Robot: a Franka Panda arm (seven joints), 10 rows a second.
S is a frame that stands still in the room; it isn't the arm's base.
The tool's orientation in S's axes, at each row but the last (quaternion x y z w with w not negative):
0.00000 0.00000 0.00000 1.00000
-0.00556 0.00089 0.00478 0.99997
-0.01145 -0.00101 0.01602 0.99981
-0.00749 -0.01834 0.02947 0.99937
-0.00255 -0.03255 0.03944 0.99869
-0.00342 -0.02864 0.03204 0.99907
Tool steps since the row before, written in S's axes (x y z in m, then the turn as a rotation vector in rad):
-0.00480 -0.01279 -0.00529 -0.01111 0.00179 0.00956
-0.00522 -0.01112 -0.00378 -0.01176 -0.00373 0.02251
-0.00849 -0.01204 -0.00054 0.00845 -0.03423 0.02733
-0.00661 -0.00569 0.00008 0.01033 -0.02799 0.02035
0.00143 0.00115 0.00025 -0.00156 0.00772 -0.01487
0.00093 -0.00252 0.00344 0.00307 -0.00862 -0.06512
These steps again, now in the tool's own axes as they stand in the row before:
-0.00480 -0.01279 -0.00529 -0.01111 0.00179 0.00956
-0.00532 -0.01103 -0.00391 -0.01184 -0.00387 0.02245
-0.00887 -0.01175 -0.00079 0.00739 -0.03510 0.02652
-0.00693 -0.00529 0.00025 0.00939 -0.02887 0.01956
0.00153 0.00103 0.00016 -0.00191 0.00793 -0.01472
0.00096 -0.00260 0.00337 -0.00121 -0.00823 -0.06523

